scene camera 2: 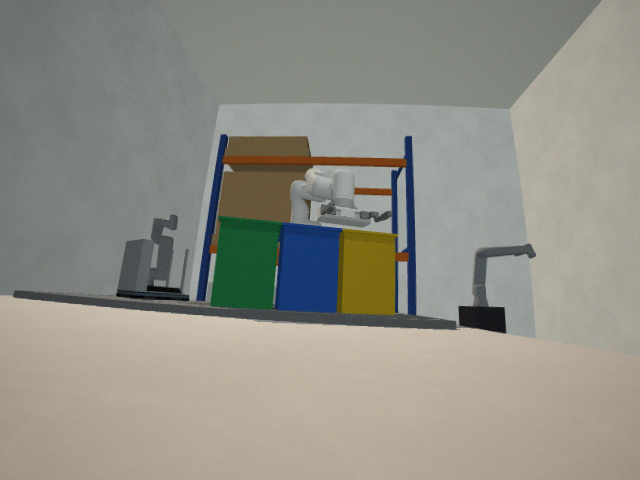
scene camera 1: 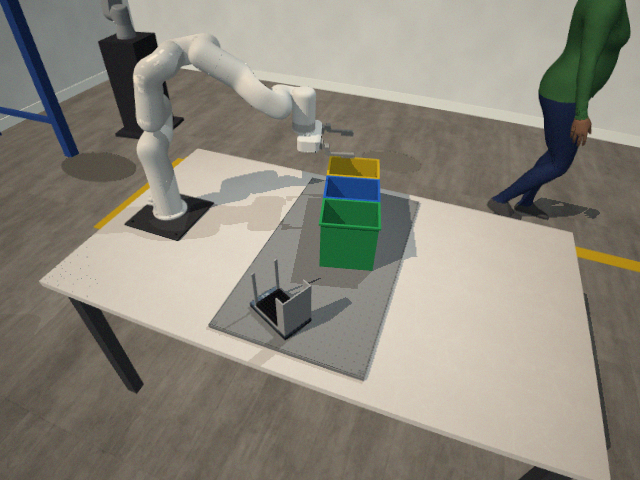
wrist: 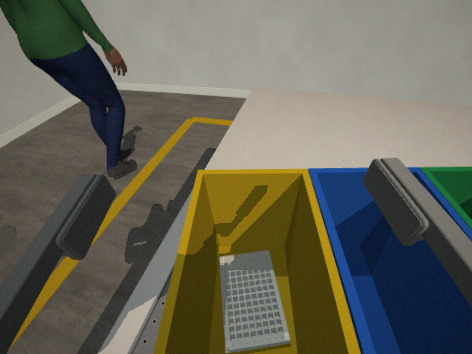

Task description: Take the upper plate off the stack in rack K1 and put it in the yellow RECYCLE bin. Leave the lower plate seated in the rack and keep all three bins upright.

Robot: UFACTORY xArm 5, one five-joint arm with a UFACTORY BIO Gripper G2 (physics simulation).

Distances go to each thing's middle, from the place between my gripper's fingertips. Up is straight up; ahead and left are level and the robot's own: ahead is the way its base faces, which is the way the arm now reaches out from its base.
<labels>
Right now my hand is 17 cm above the yellow recycle bin (scene camera 2: pixel 366 269), 1 cm to the left of it and 1 cm short of it. Also, from my hand: white gridded plate (wrist: pixel 252 309) (25 cm below, 1 cm to the right, 1 cm ahead); then blue bin (scene camera 2: pixel 307 279) (17 cm below, 14 cm to the right, 3 cm ahead); then green bin (scene camera 2: pixel 244 277) (27 cm to the right, 17 cm below, 4 cm ahead).
</labels>
